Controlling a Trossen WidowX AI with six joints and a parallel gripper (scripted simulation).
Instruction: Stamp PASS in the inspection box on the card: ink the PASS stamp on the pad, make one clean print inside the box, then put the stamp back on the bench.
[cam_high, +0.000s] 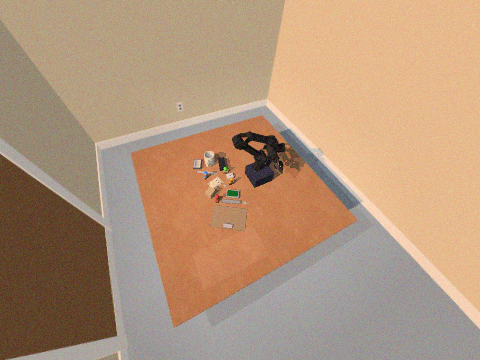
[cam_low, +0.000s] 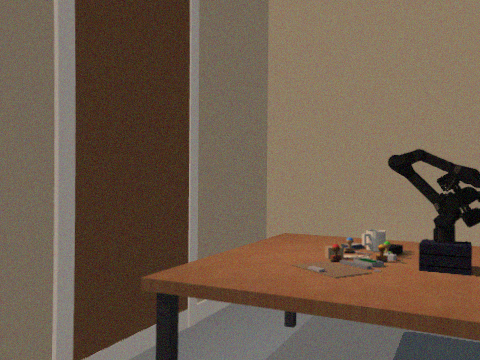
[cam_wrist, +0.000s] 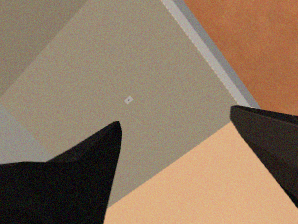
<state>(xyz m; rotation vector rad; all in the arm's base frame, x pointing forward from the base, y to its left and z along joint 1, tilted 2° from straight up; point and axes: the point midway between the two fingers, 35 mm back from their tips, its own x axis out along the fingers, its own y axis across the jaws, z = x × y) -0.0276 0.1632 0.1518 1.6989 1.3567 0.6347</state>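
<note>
The green-knobbed stamp lies 33 cm to the right of my gripper tip, 23 cm below it and 22 cm ahead of it. Round my gripper tip: orange-knobbed stamp: 23 cm below, 23 cm ahead, 22 cm to the right; then green ink pad: 27 cm ahead, 24 cm below, 13 cm to the right; then long grey bar: 32 cm ahead, 24 cm below, 8 cm to the right.
</note>
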